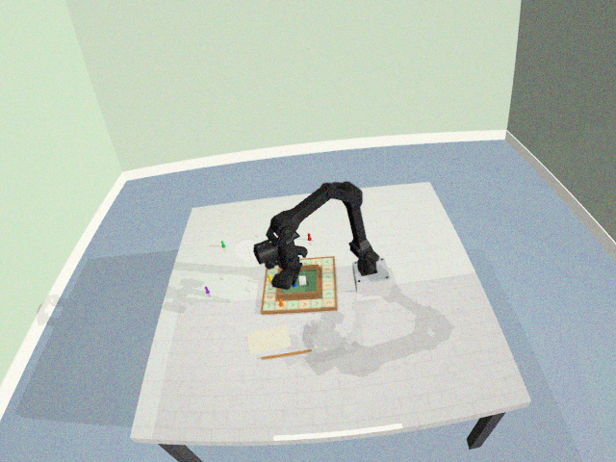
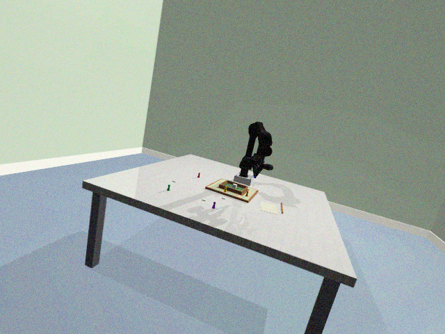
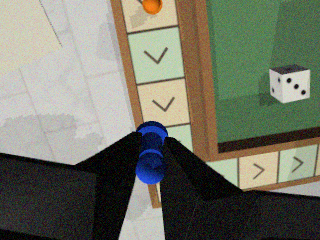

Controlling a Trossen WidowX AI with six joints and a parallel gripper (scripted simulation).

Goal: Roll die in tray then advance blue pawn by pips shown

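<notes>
My gripper tip is 11 cm above the orange pawn, 6 cm short of it and 2 cm to the left of it. Also, from my gripper tip: blue pawn 1 cm above; then white die 12 cm to the right, 11 cm below, 4 cm behind; then green tray 13 cm below, 12 cm to the right, 2 cm behind.
</notes>
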